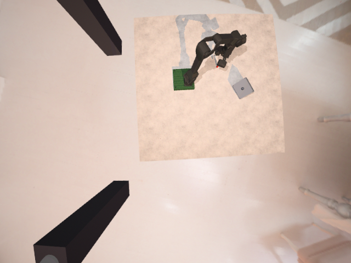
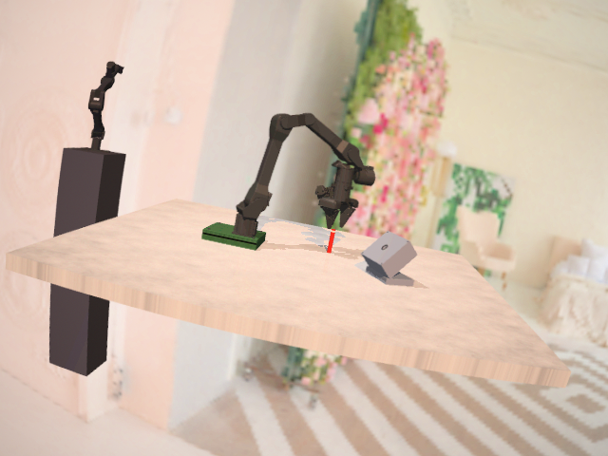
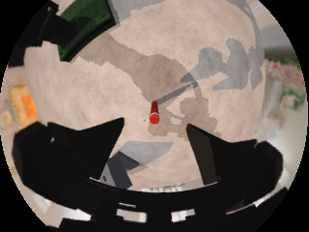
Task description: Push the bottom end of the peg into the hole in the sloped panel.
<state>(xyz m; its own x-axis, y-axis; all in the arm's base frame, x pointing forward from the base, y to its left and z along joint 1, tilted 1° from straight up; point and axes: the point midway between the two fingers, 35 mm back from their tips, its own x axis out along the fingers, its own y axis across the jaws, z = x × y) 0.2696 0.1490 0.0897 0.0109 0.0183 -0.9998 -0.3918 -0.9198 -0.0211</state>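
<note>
Right now my gripper tip is 3 cm above the red peg. From my gripper tip the other things lie so: grey sloped panel 18 cm ahead, 22 cm to the right, 1 cm below.
</note>
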